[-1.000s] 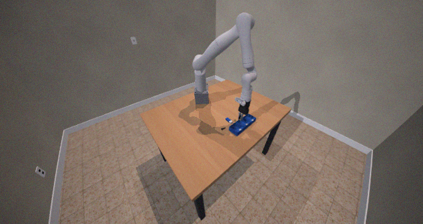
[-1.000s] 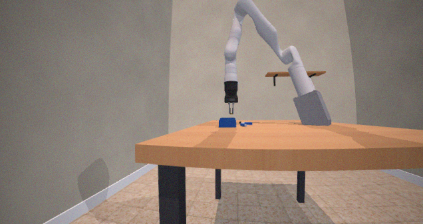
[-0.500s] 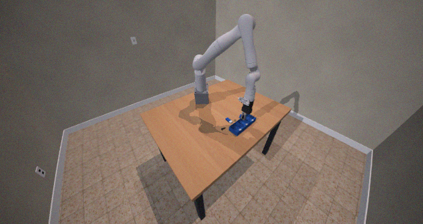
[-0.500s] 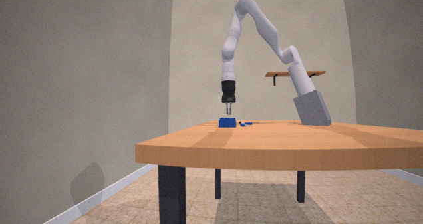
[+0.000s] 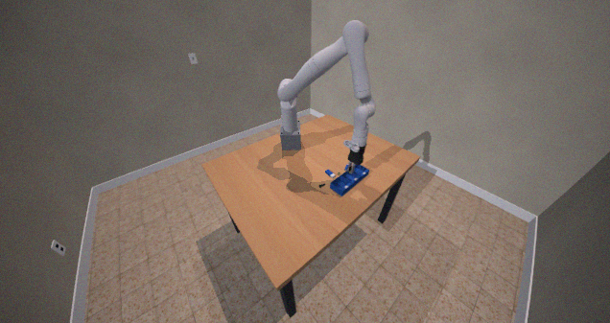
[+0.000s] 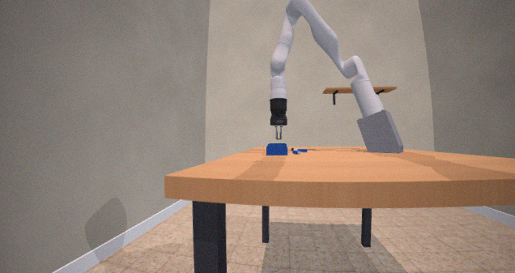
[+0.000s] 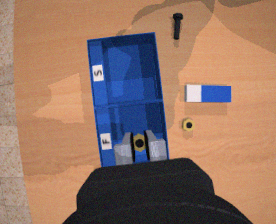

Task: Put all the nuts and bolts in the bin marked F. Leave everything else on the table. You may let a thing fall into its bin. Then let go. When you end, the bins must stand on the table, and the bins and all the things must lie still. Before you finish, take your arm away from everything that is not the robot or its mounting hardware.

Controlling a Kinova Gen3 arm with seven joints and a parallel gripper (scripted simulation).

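Right now my hand is 6 cm above the blue two-compartment bin and 1 cm short of it. The rest, counted from my hand: black bolt (15 cm to the right, 9 cm behind, 7 cm below).
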